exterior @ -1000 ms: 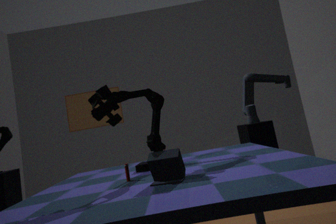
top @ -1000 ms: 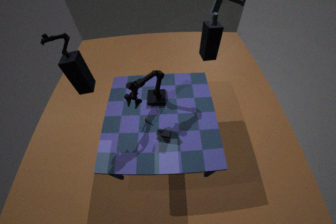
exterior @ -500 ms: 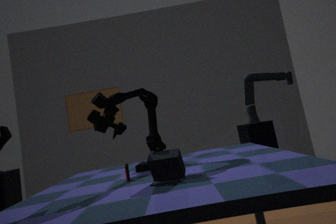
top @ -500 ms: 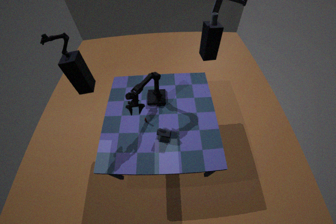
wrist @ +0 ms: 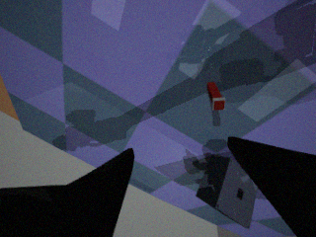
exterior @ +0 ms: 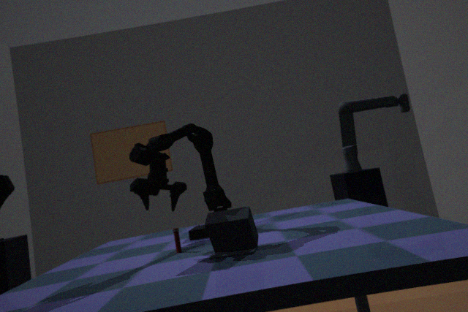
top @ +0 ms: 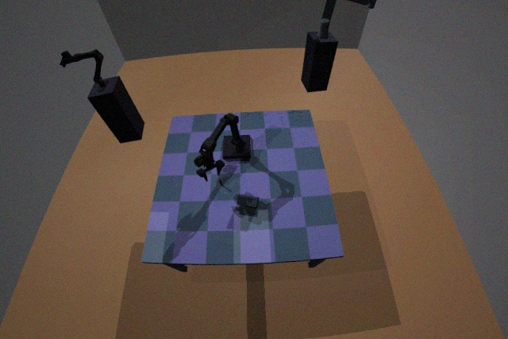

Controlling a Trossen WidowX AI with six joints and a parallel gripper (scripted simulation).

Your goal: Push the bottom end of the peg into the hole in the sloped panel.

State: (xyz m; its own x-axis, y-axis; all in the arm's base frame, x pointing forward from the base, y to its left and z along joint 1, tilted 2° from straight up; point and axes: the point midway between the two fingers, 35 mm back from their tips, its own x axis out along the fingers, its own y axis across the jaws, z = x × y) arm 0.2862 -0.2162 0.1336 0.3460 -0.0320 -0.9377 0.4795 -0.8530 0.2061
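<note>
My gripper tip is now 9 cm above the red peg, 4 cm to the right of it and 3 cm past it. The rest, counted from my gripper tip: sloped panel block 21 cm to the left, 16 cm ahead, 9 cm below.
</note>
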